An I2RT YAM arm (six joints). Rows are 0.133 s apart.
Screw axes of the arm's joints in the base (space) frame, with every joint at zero. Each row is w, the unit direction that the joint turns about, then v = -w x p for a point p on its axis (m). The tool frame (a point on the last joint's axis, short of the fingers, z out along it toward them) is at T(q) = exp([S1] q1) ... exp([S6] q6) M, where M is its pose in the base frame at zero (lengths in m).
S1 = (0, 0, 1, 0.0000, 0.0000, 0.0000)
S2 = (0, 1, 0, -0.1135, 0.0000, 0.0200)
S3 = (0, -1, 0, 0.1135, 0.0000, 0.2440)
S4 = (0, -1, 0, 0.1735, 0.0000, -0.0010)
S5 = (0, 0, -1, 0.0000, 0.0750, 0.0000)
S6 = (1, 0, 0, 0.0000, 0.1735, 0.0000)
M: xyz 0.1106 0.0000 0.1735 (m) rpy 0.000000 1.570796 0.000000 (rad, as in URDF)
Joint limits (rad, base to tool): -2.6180..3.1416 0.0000..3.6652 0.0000..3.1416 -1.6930..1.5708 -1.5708..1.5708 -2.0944..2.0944
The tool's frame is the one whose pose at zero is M.
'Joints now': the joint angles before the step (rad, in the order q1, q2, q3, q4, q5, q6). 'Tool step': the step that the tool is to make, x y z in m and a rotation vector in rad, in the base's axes. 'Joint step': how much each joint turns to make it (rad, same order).
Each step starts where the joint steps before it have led.
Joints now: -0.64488, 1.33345, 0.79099, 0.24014, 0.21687, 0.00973
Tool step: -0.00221, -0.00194, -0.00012, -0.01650, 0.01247, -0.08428
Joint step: 0.00037, 0.00113, 0.00001, -0.00040, 0.08697, 0.00572
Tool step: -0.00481, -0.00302, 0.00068, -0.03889, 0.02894, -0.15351
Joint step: 0.00001, 0.00002, 0.00002, 0.00038, 0.16099, -0.00038
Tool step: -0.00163, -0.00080, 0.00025, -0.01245, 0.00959, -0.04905
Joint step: -0.00001, 0.00002, -0.00002, 0.00003, 0.05150, -0.00039
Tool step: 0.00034, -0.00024, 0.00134, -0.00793, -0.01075, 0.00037
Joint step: 0.00000, 0.00000, 0.00000, 0.01335, -0.00039, 0.00001
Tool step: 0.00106, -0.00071, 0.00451, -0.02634, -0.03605, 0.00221
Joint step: -0.00001, -0.00002, -0.00001, 0.04464, -0.00230, -0.00001
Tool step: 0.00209, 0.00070, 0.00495, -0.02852, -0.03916, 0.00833
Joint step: 0.00574, -0.00002, -0.00003, 0.04844, -0.00266, 0.00001
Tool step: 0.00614, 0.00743, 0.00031, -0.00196, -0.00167, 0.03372
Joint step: 0.03165, 0.00003, 0.00002, 0.00307, -0.00191, -0.00116
